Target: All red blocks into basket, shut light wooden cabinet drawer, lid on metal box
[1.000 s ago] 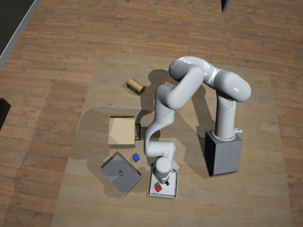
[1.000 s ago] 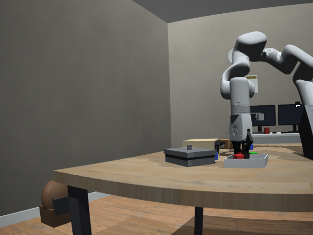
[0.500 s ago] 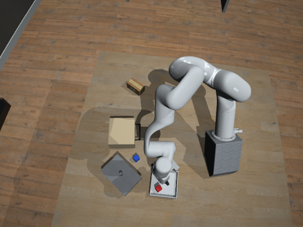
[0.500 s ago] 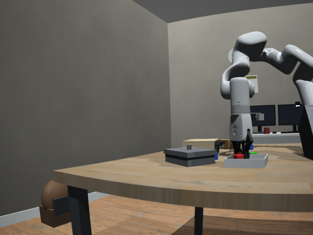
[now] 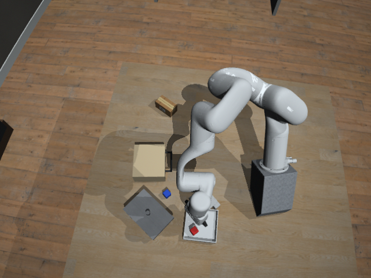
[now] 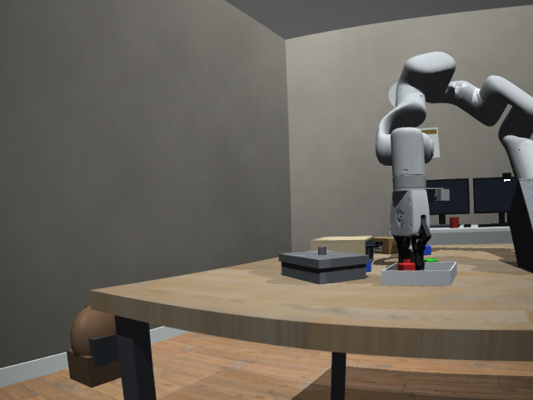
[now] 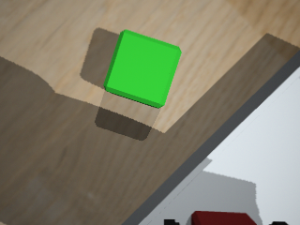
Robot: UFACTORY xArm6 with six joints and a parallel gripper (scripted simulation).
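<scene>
Now: the white basket 4 cm to the left of my hand, 3 cm below it and 3 cm behind it. From my hand the other things lie so: grey lid (21 cm ahead, 1 cm to the right, 1 cm above); grey metal box (21 cm ahead, 1 cm to the right, 1 cm below); green block (8 cm to the right, 4 cm behind, 2 cm below).
</scene>
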